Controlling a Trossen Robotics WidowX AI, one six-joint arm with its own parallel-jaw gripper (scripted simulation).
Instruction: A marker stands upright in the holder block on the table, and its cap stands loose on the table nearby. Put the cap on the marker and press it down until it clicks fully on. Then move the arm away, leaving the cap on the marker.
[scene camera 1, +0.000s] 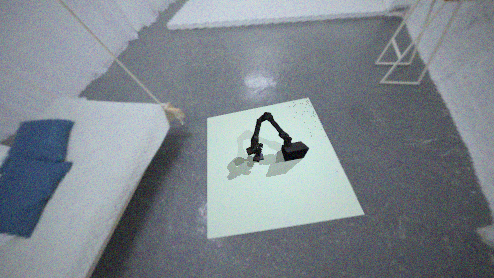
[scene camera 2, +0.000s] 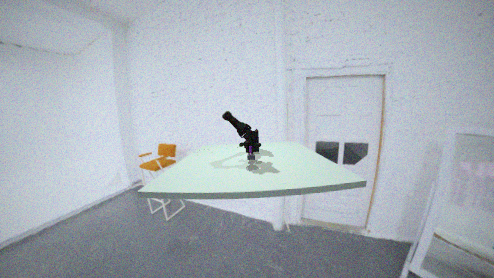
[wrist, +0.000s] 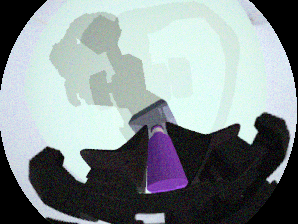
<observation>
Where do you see the gripper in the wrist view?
156, 126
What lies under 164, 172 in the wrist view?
A purple cap.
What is the gripper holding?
A purple cap.
</observation>
